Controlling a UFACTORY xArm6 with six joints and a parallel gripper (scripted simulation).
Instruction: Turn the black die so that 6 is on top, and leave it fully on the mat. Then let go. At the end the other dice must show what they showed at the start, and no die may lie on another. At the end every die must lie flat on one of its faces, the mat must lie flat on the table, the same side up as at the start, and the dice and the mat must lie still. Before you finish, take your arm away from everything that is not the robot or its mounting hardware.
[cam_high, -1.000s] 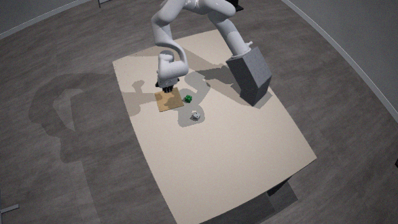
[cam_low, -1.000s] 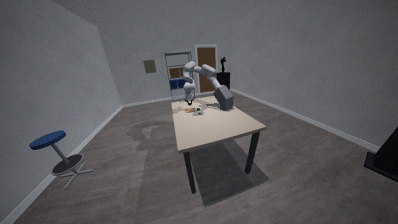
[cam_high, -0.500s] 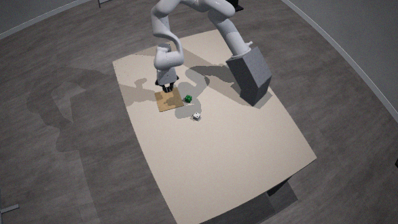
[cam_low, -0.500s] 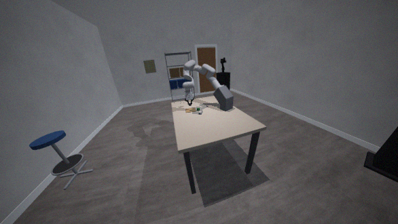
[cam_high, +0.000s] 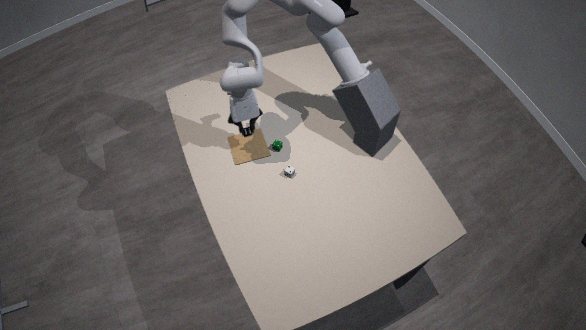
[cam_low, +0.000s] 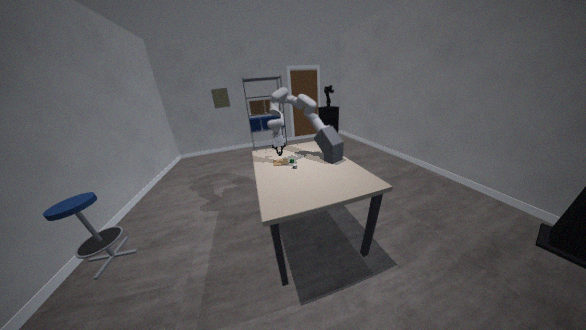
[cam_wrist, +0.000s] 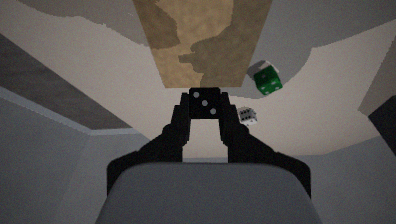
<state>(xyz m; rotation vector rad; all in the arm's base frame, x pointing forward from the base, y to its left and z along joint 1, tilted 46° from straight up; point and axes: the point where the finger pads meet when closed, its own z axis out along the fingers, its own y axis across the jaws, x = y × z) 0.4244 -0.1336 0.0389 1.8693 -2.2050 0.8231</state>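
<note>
Right now my hand is 9 cm above the green die, 8 cm to the right of it and 8 cm past it. The rest, counted from my hand: black die: 2 cm below; then white die: 20 cm to the left, 9 cm below, 5 cm behind.
</note>
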